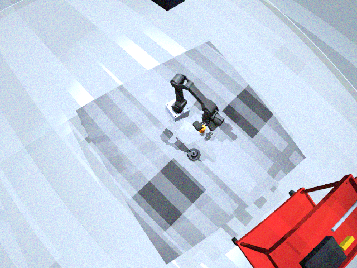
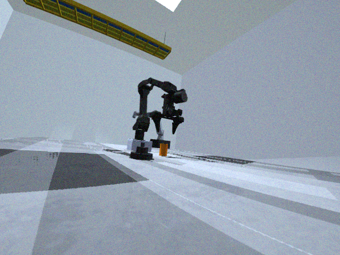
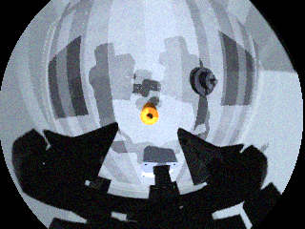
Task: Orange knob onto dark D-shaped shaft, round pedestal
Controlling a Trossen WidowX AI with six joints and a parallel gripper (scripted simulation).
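Now: the orange knob 90 mm below my gripper tip. Round my gripper tip: dark pedestal 170 mm to the right, 90 mm below, 80 mm ahead.
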